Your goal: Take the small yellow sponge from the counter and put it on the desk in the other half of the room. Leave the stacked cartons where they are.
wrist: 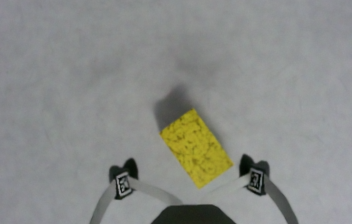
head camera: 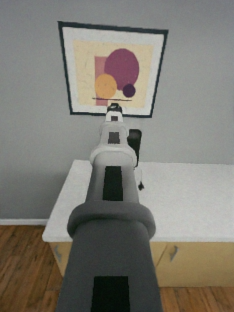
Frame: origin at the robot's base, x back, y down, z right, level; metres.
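Seen in the pictures: end effector, tool point: (wrist: 188,173).
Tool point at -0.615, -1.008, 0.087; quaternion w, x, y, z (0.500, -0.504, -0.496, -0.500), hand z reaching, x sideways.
Observation:
A point is followed by its place in that frame, as x, y, z.
The small yellow sponge (wrist: 196,148) {-0.629, -0.927, 0.100} lies turned at an angle on the white counter (head camera: 190,205) {-0.611, -0.882, 0.459} (wrist: 75,65) {-0.772, -0.882, -0.098} in the wrist view, with its shadow beside its upper left end. My gripper (wrist: 189,169) {-0.615, -1.008, 0.087} is open above the counter. In the wrist view its fingertips stand left and right of the sponge's lower part, with the right one nearer to it. The sponge does not touch either fingertip. In the head view my arm hides the sponge and most of the gripper; a small dark fingertip shows right of the arm. The desk and the stacked cartons do not show.
A grey wall (head camera: 200,100) {-1.052, -1.375, 0.562} with a framed picture (head camera: 65,70) {-1.015, -1.499, -0.283} stands behind the counter. Light wooden cabinet fronts (head camera: 200,262) {-0.460, -0.552, 0.560} with metal handles are below the counter top. My extended arm (head camera: 112,240) {-0.154, -1.409, 0.000} reaches over the counter near its left end. Wooden floor (head camera: 20,265) {-0.639, 0.027, -0.789} lies at the left.

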